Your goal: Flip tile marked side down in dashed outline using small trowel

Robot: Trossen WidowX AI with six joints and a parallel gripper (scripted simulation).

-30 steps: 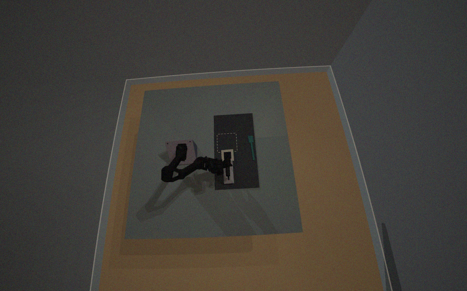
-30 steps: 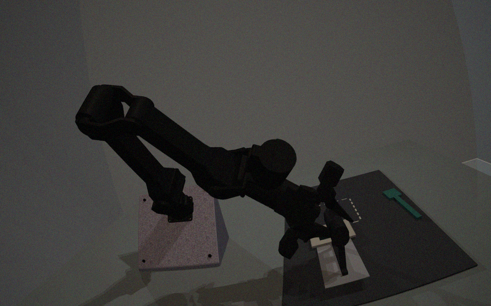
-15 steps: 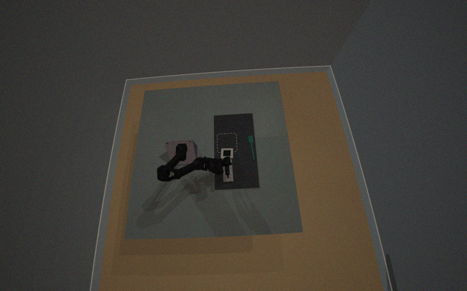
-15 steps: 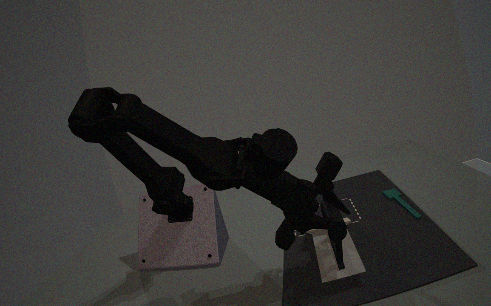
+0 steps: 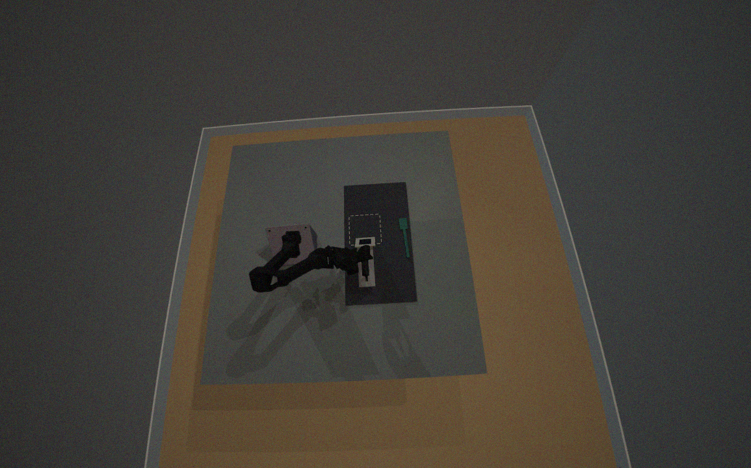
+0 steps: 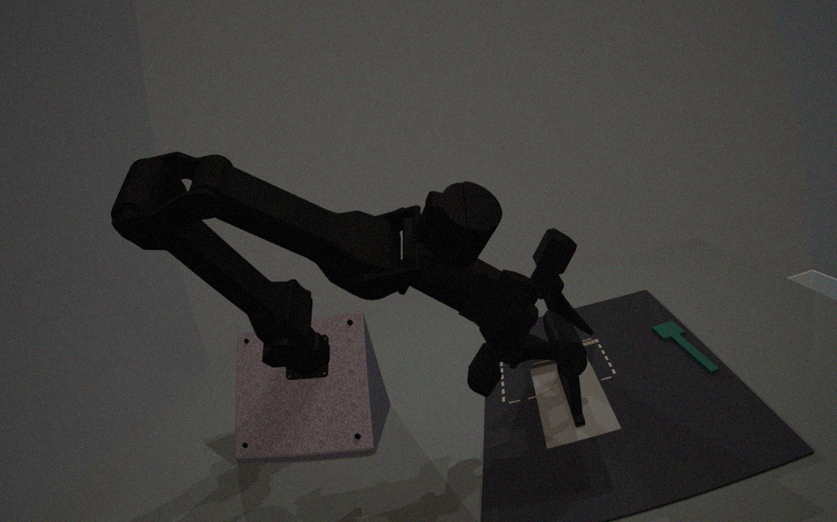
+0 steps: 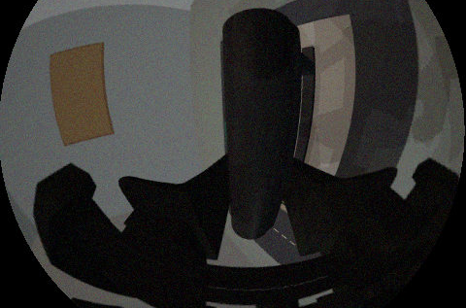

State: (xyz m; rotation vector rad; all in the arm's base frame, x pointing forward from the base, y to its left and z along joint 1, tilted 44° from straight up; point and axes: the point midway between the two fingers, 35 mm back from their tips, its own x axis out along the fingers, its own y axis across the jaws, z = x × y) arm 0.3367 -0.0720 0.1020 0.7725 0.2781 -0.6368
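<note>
Now: gripper tip 3 cm past the tile, 10 cm to the right of it and 6 cm above it. The rest, counted from my gripper tip: dark mat: 4 cm ahead, 12 cm to the left, 12 cm below; then teal t-shaped piece: 18 cm ahead, 15 cm to the left, 10 cm below; then trowel: 3 cm behind, 1 cm below.
</note>
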